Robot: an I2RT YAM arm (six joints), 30 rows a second.
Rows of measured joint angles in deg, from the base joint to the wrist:
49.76, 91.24, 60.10, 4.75, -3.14, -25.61
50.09, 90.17, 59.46, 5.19, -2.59, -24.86
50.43, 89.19, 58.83, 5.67, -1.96, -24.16
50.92, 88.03, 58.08, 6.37, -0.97, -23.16
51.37, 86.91, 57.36, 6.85, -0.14, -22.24
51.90, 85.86, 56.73, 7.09, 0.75, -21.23
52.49, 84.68, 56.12, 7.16, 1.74, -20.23
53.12, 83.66, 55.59, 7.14, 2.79, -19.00
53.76, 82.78, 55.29, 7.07, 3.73, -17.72
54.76, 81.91, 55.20, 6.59, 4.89, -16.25
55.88, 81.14, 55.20, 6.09, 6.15, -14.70
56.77, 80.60, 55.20, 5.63, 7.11, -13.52
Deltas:
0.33, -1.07, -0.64, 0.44, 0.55, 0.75
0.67, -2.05, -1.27, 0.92, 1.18, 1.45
1.16, -3.21, -2.02, 1.62, 2.17, 2.45
1.61, -4.33, -2.74, 2.10, 3.00, 3.37
2.14, -5.38, -3.37, 2.34, 3.89, 4.38
2.73, -6.56, -3.98, 2.41, 4.88, 5.38
3.36, -7.58, -4.51, 2.39, 5.93, 6.61
4.00, -8.46, -4.81, 2.32, 6.87, 7.89
5.00, -9.33, -4.90, 1.84, 8.03, 9.36
6.12, -10.10, -4.90, 1.34, 9.29, 10.91
7.01, -10.64, -4.90, 0.88, 10.25, 12.09

